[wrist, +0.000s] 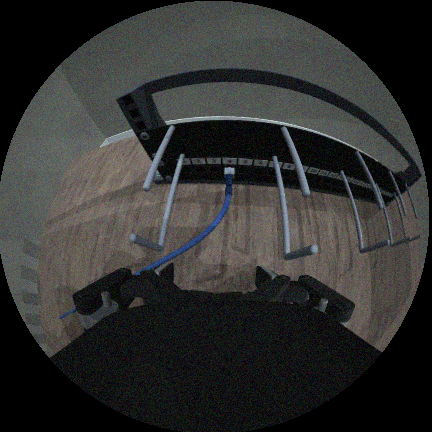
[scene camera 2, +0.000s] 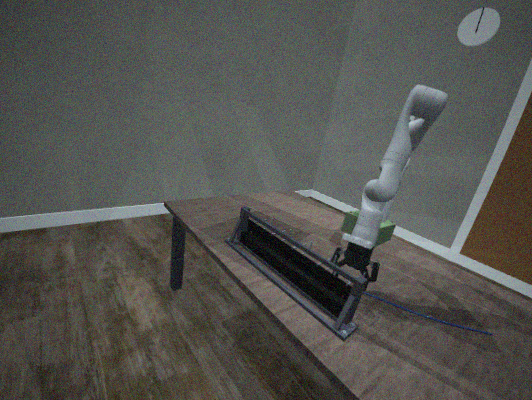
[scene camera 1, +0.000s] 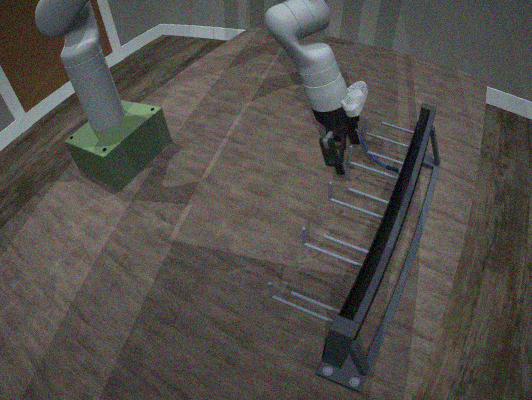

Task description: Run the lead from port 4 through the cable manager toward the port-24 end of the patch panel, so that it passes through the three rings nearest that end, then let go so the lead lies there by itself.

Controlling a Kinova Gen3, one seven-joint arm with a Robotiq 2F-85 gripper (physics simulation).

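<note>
The blue lead (scene camera 1: 370,153) (scene camera 2: 425,316) (wrist: 220,217) is plugged into port 4 of the black patch panel (scene camera 1: 390,220) (scene camera 2: 295,265) (wrist: 225,140). In the wrist view it curves left, away from the port-24 end, and passes behind the left finger; its free end shows at far left. The three rings nearest the port-24 end (scene camera 1: 355,207) (scene camera 1: 332,254) (scene camera 1: 302,308) have no lead in them. My gripper (scene camera 1: 348,155) (scene camera 2: 353,275) (wrist: 214,274) is open and empty, in front of the rings near port 4. Whether the left finger touches the lead is unclear.
In the wrist view, the port-1-end ring (wrist: 171,200) stands left of the plug and the second ring (wrist: 281,210) right of it. Both have upturned tips facing my gripper. The green base block (scene camera 1: 135,145) (scene camera 2: 385,232) stands behind, under the arm.
</note>
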